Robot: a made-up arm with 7 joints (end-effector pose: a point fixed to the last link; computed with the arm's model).
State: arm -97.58 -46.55 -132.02 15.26 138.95 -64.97 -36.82
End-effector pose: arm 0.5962 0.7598 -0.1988 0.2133 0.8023 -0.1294 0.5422
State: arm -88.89 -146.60 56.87 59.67 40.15 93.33 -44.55
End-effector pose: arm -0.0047 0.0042 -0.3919 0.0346 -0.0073 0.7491 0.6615
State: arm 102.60 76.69 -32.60 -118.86 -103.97 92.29 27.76
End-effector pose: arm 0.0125 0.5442 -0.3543 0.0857 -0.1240 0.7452 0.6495
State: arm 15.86 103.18 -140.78 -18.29 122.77 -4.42 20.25
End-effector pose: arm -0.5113 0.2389 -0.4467 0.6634 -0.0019 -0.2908 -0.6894
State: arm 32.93 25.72 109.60 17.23 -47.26 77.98 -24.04
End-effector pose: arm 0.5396 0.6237 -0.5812 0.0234 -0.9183 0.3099 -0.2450
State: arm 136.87 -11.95 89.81 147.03 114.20 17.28 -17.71
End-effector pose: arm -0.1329 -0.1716 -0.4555 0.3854 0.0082 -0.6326 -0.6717
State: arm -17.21 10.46 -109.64 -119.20 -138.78 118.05 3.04
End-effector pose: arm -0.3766 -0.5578 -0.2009 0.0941 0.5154 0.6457 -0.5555
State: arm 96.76 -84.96 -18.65 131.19 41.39 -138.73 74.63
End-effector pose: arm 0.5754 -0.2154 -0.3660 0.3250 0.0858 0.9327 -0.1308
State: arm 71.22 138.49 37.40 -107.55 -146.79 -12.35 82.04
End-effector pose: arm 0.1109 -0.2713 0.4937 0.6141 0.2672 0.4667 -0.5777
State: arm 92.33 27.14 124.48 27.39 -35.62 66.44 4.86
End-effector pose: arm 0.4517 -0.4393 -0.8501 0.4548 0.7921 -0.3685 0.1730
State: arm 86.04 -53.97 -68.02 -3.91 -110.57 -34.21 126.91
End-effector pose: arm 0.1733 0.1947 0.5345 0.3647 0.0019 -0.2811 -0.8877
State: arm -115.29 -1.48 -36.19 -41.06 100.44 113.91 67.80
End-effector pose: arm -0.1792 -0.2405 0.1485 0.6509 -0.2191 -0.4669 0.5570
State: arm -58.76 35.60 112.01 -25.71 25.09 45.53 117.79
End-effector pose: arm 0.0509 0.6887 0.7819 0.4499 -0.4991 -0.1876 0.7164
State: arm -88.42 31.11 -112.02 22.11 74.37 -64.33 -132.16
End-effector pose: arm 0.2862 0.6861 -0.1529 0.1765 0.6590 -0.1182 0.7215
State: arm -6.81 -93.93 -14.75 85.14 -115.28 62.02 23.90
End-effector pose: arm 0.6073 0.6126 0.2115 0.0270 0.3002 0.4033 0.8640
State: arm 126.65 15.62 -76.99 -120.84 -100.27 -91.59 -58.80
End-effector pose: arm 0.1242 -0.1150 0.6295 0.3890 0.1660 -0.6072 0.6727
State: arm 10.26 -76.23 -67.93 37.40 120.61 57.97 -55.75
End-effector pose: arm 0.2780 0.0191 0.1514 0.7475 -0.5554 -0.3644 -0.0049
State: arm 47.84 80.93 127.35 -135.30 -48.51 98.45 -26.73
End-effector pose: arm 0.7917 -0.3827 -0.5579 0.5798 0.3098 0.5506 0.5145
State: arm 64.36 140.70 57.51 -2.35 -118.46 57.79 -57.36
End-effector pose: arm -0.0675 0.3835 0.2025 0.4932 0.2178 -0.3345 -0.7729
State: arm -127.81 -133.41 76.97 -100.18 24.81 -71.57 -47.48
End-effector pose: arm 0.1641 0.3045 -0.3475 0.0046 0.7748 -0.6182 0.1323
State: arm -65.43 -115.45 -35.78 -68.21 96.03 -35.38 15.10
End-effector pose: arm 0.4747 -0.5032 0.5239 0.8377 0.0850 -0.3134 0.4392
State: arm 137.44 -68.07 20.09 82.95 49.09 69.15 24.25
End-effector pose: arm 0.1086 0.5756 -0.1088 0.2432 -0.1102 -0.2377 -0.9339
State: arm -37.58 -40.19 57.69 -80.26 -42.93 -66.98 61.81
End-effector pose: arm -0.2177 0.3833 -0.1667 0.1304 0.6228 -0.6785 -0.3672
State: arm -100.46 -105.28 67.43 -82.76 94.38 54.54 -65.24
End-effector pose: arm -0.3219 -0.2593 0.2952 0.5422 0.0431 0.5626 -0.6227
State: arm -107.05 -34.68 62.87 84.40 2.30 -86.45 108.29
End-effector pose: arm 0.1356 -0.3421 -0.1379 0.3070 0.8987 -0.3071 0.0614
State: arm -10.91 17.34 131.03 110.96 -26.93 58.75 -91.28
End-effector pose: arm 0.4503 0.4061 -0.6474 0.3219 0.7233 -0.6043 -0.0896
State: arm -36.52 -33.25 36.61 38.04 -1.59 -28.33 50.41
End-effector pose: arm 0.2322 -0.5573 0.4421 0.7315 0.3805 -0.3650 0.4322
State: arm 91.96 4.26 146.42 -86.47 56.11 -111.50 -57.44
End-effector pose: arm -0.2797 -0.3175 -0.3846 0.1503 -0.9190 -0.3443 0.1193
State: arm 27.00 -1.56 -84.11 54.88 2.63 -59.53 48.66
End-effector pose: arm 0.2255 -0.6773 -0.5251 0.4398 0.8711 -0.1866 0.1132
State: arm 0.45 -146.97 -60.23 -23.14 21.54 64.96 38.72
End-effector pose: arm 0.6713 0.4430 0.4448 0.2554 0.0633 -0.2543 0.9306
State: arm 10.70 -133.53 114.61 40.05 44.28 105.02 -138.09
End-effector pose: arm -0.4986 -0.4869 -0.4089 0.4722 0.3109 -0.7834 -0.2582
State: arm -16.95 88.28 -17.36 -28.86 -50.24 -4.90 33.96
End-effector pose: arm -0.3916 0.5565 0.2940 0.2236 0.1658 -0.4307 -0.8585
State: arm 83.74 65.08 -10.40 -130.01 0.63 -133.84 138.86
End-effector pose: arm 0.1824 0.2053 0.5421 0.9441 -0.2549 0.1933 -0.0799
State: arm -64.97 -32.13 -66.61 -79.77 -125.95 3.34 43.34
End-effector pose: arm -0.0714 -0.1059 0.1188 0.2450 -0.4999 -0.3512 0.7528
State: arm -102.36 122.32 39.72 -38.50 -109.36 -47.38 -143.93
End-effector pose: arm 0.3068 -0.1291 -0.3656 0.2405 0.9702 0.0218 -0.0195
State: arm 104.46 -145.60 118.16 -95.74 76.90 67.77 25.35
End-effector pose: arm -0.3704 -0.5518 0.1029 0.0747 0.6276 0.7697 -0.0896
